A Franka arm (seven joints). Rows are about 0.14 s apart.
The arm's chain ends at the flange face. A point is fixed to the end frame.
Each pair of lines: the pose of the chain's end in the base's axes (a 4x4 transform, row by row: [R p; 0 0 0 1], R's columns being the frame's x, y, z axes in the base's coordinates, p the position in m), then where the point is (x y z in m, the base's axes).
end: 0.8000 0.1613 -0.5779 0.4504; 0.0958 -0.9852 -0.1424 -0.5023; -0.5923 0.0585 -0.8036 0.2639; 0 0 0 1
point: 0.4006 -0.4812 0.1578
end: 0.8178 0.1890 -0.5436 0.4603; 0.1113 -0.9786 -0.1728 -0.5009; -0.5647 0.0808 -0.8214 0.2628; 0 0 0 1
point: 0.4138 -0.4830 0.1547
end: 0.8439 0.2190 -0.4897 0.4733; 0.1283 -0.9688 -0.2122 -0.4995; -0.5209 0.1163 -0.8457 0.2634; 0 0 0 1
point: 0.4324 -0.4859 0.1524
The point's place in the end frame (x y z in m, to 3 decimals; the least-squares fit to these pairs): 0.025 -0.035 0.111
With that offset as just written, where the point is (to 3 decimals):
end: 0.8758 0.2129 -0.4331 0.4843; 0.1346 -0.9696 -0.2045 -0.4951; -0.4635 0.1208 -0.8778 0.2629; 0 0 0 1
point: 0.451 -0.480 0.150
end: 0.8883 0.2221 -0.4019 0.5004; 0.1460 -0.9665 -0.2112 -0.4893; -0.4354 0.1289 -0.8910 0.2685; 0 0 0 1
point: 0.470 -0.475 0.154
